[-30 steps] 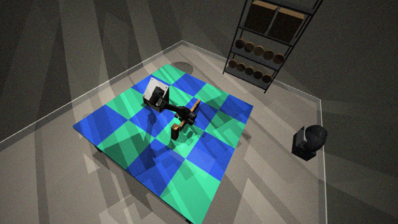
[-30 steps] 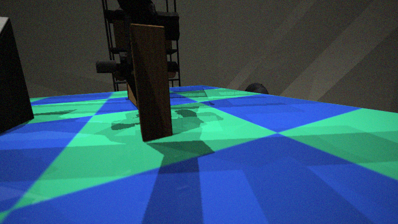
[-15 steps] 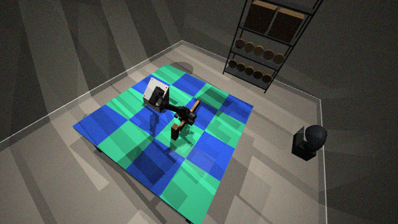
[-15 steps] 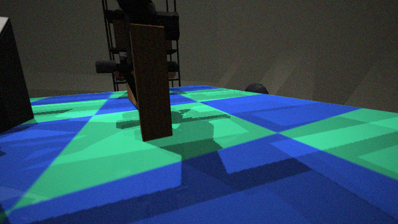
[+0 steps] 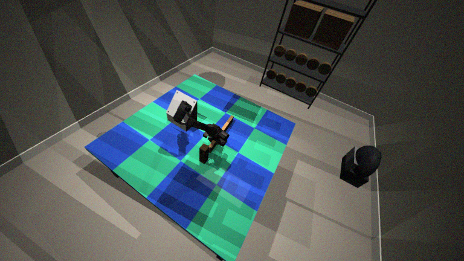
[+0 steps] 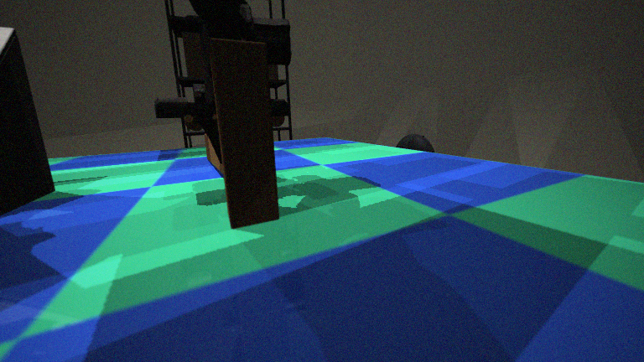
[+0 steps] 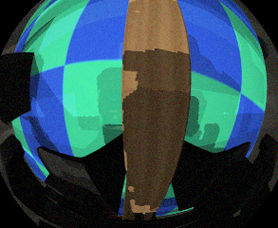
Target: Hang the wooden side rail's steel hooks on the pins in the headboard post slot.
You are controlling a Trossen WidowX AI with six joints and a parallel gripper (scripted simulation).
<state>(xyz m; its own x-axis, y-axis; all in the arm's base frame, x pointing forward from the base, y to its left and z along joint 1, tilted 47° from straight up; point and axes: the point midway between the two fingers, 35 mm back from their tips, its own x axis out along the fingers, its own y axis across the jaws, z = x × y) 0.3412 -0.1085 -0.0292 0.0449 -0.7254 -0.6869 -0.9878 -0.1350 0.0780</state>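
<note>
The wooden headboard post is 2 cm ahead of my gripper tip, 14 cm to the right of it and 4 cm above it.
</note>
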